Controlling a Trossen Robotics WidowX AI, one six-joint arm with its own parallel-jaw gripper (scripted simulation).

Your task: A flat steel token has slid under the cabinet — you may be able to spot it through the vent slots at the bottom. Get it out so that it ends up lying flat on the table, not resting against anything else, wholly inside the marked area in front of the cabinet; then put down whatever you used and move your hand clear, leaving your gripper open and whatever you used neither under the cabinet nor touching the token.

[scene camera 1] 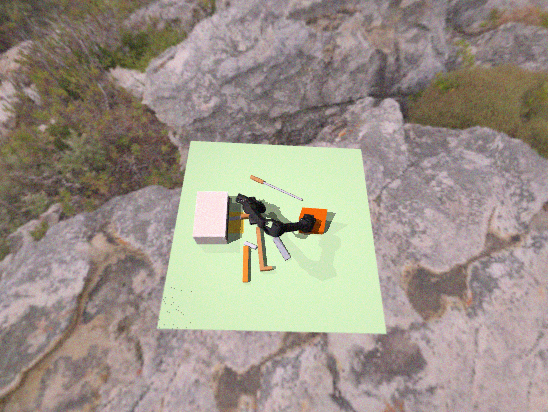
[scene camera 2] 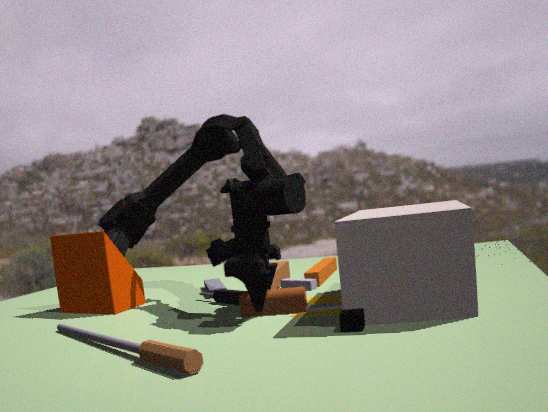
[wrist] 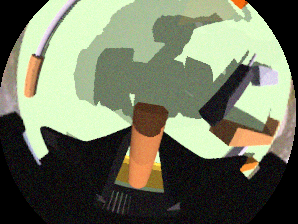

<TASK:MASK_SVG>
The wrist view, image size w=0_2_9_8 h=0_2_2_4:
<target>gripper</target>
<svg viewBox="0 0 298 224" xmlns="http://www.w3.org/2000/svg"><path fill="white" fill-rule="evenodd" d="M0 116L1 147L9 171L25 200L47 224L247 224L269 200L287 165L285 160L279 159L278 155L270 151L263 155L263 159L261 157L255 175L247 179L245 173L241 172L243 164L246 164L246 156L204 159L164 132L158 153L166 210L180 209L180 216L124 216L121 213L97 208L96 204L97 200L108 201L118 171L124 164L122 161L130 148L132 125L89 141L74 139L41 125L40 136L43 136L43 143L49 153L39 159L39 164L36 163L35 156L32 156L32 151L29 151L28 144L25 144L25 137L23 139L23 119L15 111Z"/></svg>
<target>l-shaped orange stick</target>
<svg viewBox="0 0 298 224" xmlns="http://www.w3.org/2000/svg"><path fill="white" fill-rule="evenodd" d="M281 121L273 120L273 117L267 117L266 125L263 127L263 132L258 129L253 129L253 127L245 127L245 124L237 124L237 121L221 120L220 124L216 125L216 127L210 125L209 132L212 132L214 136L217 136L217 139L221 139L222 143L229 145L229 147L234 147L234 145L235 147L238 147L238 145L239 147L243 147L243 145L245 147L247 145L250 145L250 147L255 145L257 147L257 145L273 143L273 137L275 137Z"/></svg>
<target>black-handled tool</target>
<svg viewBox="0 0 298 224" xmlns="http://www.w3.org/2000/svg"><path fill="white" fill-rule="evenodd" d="M257 53L254 52L254 55L251 56L251 60L247 63L249 65L239 64L239 67L231 73L226 83L218 89L217 93L214 93L212 99L205 105L202 105L198 113L200 113L206 123L216 127L223 120L223 117L231 111L231 108L238 103L239 97L241 97L242 93L245 92L245 89L253 81L251 79L254 77L254 72L250 65L254 63L253 60L254 57L257 57Z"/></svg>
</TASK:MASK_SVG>
